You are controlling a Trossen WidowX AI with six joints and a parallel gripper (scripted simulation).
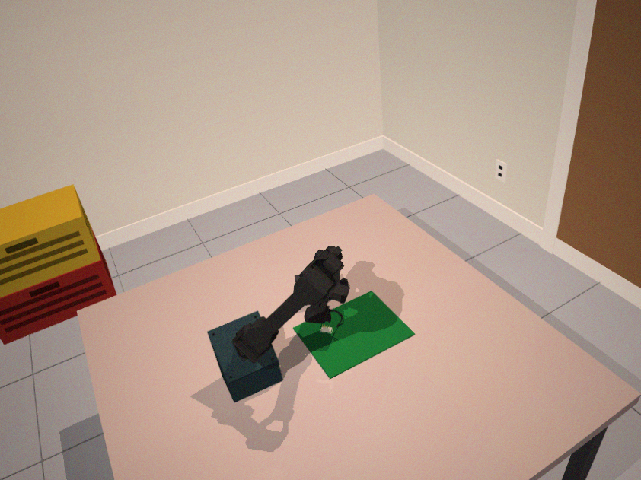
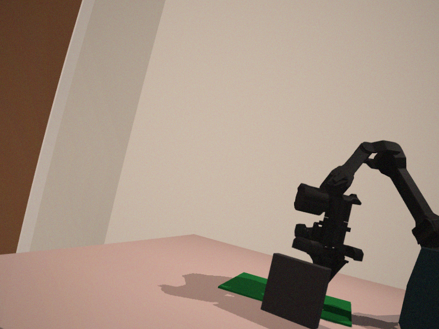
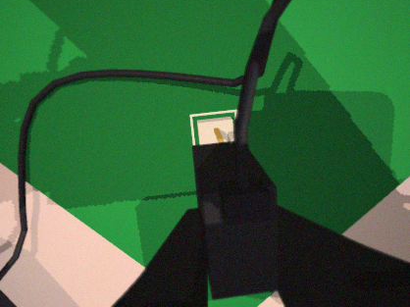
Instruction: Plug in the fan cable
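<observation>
Now: the four-pin header 6 cm below my gripper tip and 1 cm to the right of it. Also, from my gripper tip: black plug: 1 cm ahead, 1 cm above; green board: 7 cm below, 7 cm ahead, 6 cm to the right; square fan: 13 cm to the left, 4 cm ahead.
</observation>
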